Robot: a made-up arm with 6 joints. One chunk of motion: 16 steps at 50 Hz.
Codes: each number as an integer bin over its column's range. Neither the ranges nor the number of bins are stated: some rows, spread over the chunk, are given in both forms.
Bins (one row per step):
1: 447 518 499 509 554 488
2: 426 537 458 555 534 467
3: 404 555 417 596 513 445
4: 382 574 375 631 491 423
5: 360 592 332 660 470 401
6: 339 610 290 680 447 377
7: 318 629 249 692 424 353
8: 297 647 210 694 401 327
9: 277 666 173 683 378 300
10: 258 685 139 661 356 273
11: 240 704 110 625 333 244
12: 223 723 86 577 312 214
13: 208 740 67 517 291 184
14: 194 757 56 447 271 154
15: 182 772 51 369 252 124
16: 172 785 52 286 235 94
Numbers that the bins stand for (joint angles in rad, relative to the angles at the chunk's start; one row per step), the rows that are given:
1: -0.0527 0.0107 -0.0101 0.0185 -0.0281 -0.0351
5: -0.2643 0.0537 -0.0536 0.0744 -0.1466 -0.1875
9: -0.4662 0.0967 -0.0950 0.0830 -0.2765 -0.3645
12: -0.5976 0.1298 -0.1176 0.0437 -0.3696 -0.5151
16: -0.7216 0.1658 -0.1265 -0.0641 -0.4783 -0.7253
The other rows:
2: -0.1038 0.0218 -0.0208 0.0356 -0.0563 -0.0719
3: -0.1573 0.0322 -0.0315 0.0507 -0.0859 -0.1105
4: -0.2108 0.0433 -0.0424 0.0637 -0.1170 -0.1490
6: -0.3154 0.0642 -0.0645 0.0819 -0.1791 -0.2296
7: -0.3665 0.0752 -0.0752 0.0863 -0.2116 -0.2716
8: -0.4176 0.0856 -0.0853 0.0870 -0.2440 -0.3172
10: -0.5124 0.1077 -0.1038 0.0748 -0.3075 -0.4118
11: -0.5562 0.1187 -0.1114 0.0615 -0.3400 -0.4626
13: -0.6341 0.1396 -0.1226 0.0215 -0.3993 -0.5677
14: -0.6681 0.1495 -0.1254 -0.0044 -0.4275 -0.6202
15: -0.6973 0.1582 -0.1267 -0.0333 -0.4543 -0.6728

